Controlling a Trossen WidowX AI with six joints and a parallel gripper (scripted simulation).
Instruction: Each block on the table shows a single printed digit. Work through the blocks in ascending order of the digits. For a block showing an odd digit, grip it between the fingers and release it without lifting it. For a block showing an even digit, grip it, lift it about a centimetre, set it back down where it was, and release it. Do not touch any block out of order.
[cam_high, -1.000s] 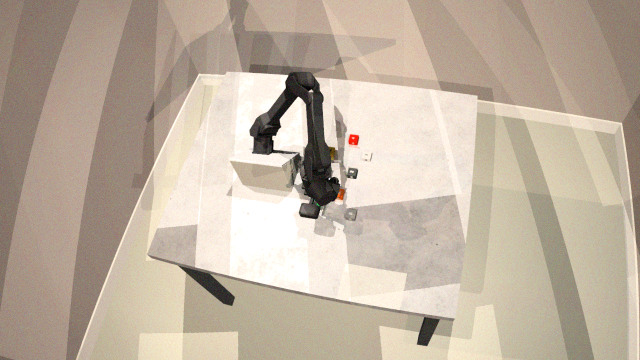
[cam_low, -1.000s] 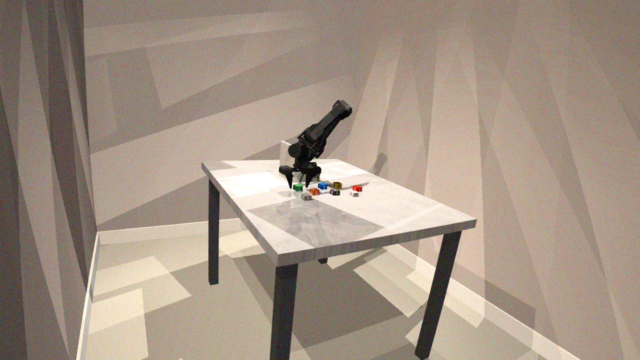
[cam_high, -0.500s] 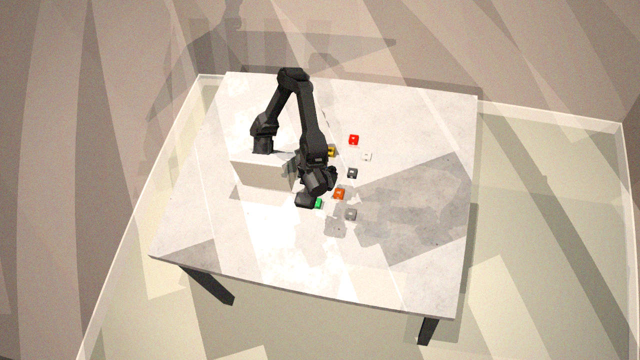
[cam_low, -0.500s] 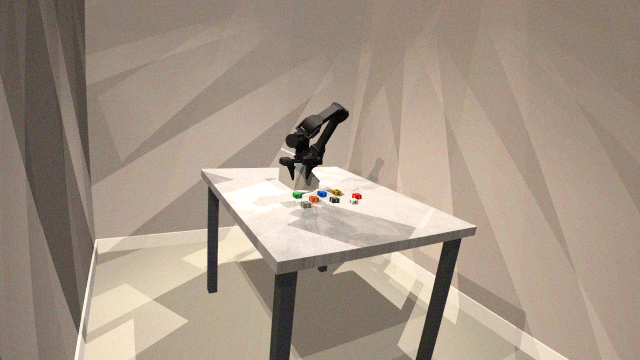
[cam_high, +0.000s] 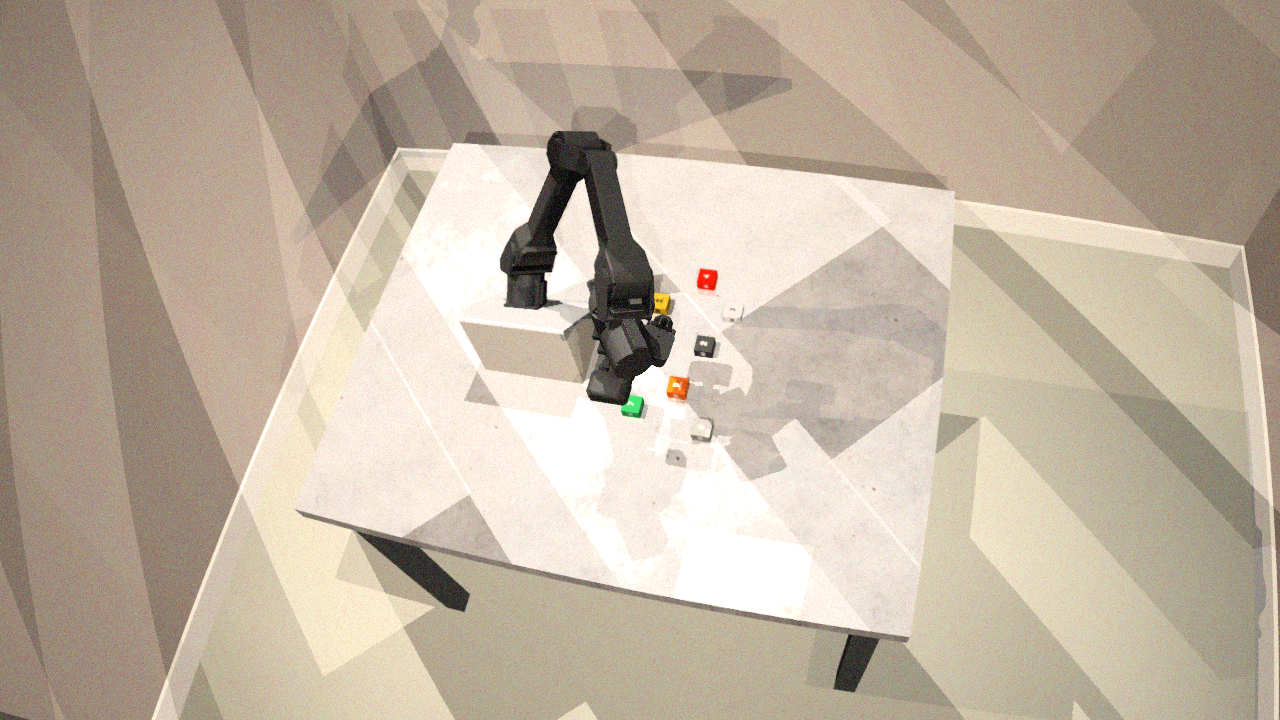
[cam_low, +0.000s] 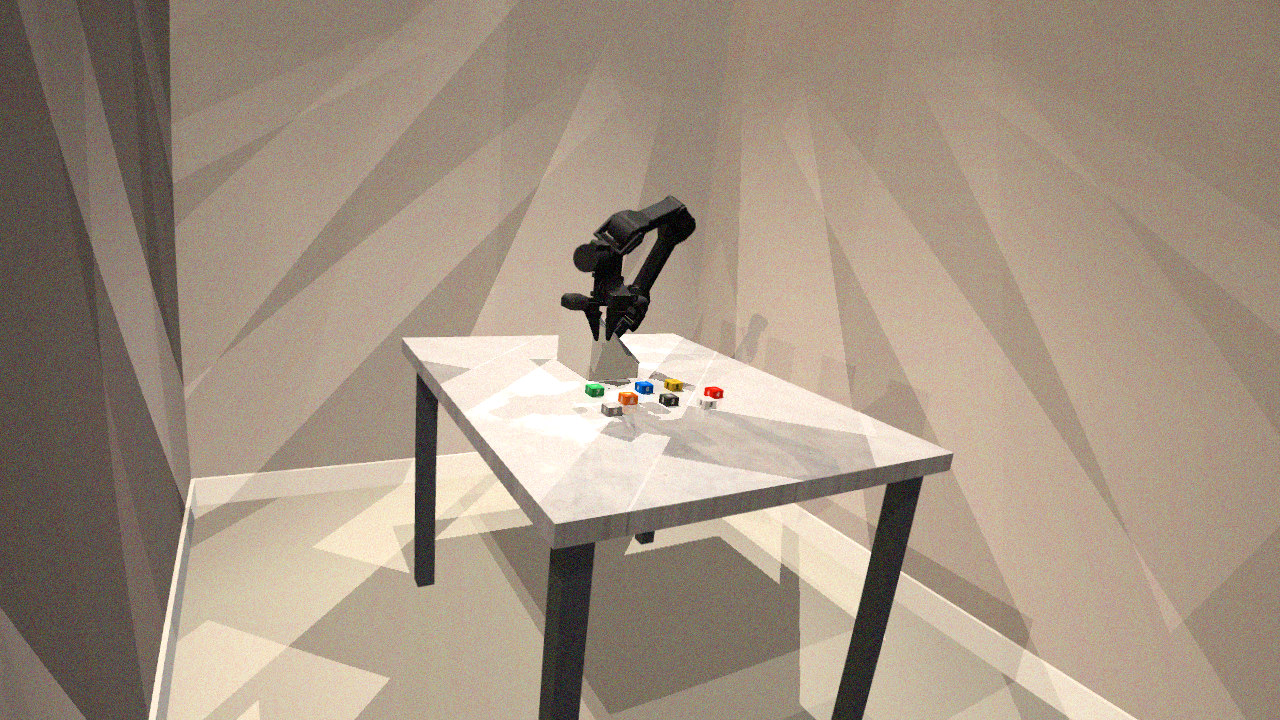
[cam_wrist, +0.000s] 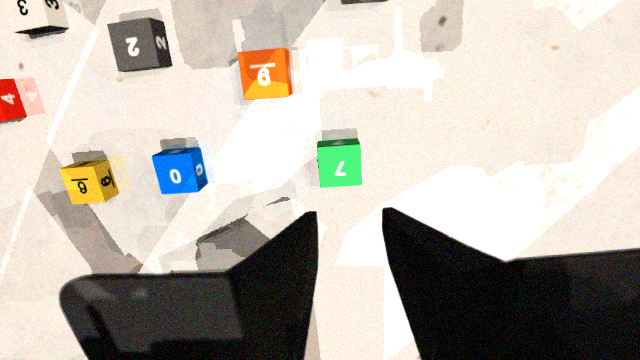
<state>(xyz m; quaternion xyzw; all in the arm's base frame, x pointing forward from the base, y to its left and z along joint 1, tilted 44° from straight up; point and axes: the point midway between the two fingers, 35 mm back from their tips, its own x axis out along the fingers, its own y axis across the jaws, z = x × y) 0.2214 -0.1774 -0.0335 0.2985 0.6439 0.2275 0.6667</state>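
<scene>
My gripper tip is 120 mm above the grey 8 block, 110 mm short of it and 30 mm to the left of it. Round my gripper tip: blue 0 block (130 mm to the left, 120 mm below); orange block (120 mm below, 60 mm ahead, 40 mm to the left); green 7 block (120 mm below, 10 mm behind).
</scene>
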